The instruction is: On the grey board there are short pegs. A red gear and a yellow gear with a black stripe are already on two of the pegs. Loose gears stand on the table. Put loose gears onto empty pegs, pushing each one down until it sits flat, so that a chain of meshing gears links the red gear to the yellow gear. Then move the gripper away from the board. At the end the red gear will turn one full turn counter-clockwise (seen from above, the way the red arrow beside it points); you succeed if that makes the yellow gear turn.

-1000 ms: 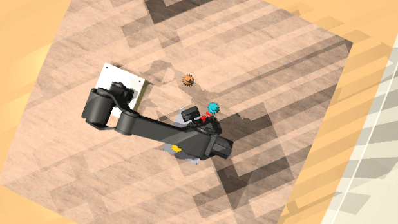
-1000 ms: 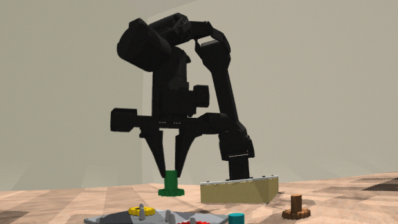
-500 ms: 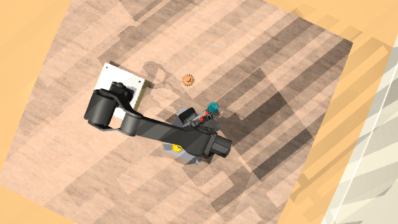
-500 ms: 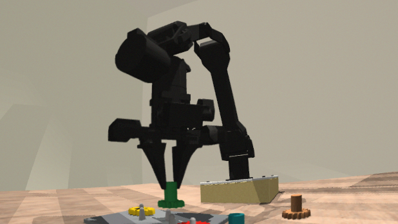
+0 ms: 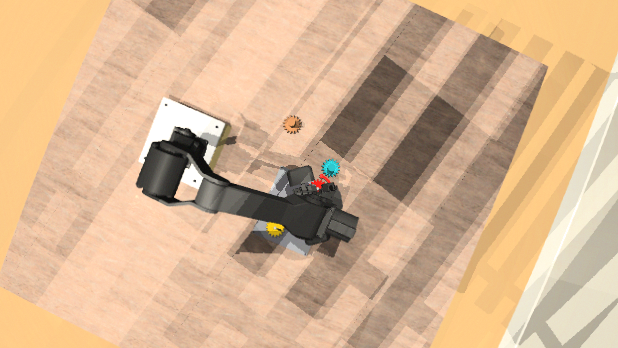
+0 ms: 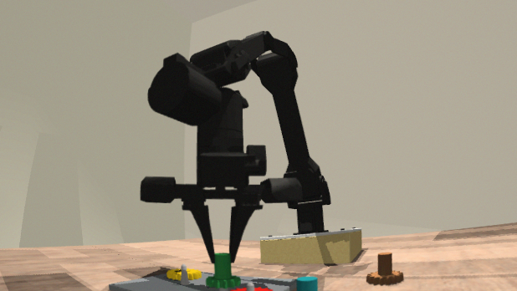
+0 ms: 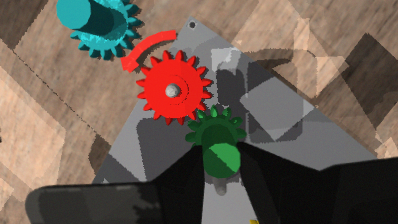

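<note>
The red gear is 40 mm to the left of my gripper tip, 30 mm below it and 10 mm ahead of it. Round my gripper tip: green gear (10 mm below); grey board (40 mm to the right, 40 mm below, 30 mm behind); red arrow (70 mm to the left, 40 mm below, 20 mm ahead).
</note>
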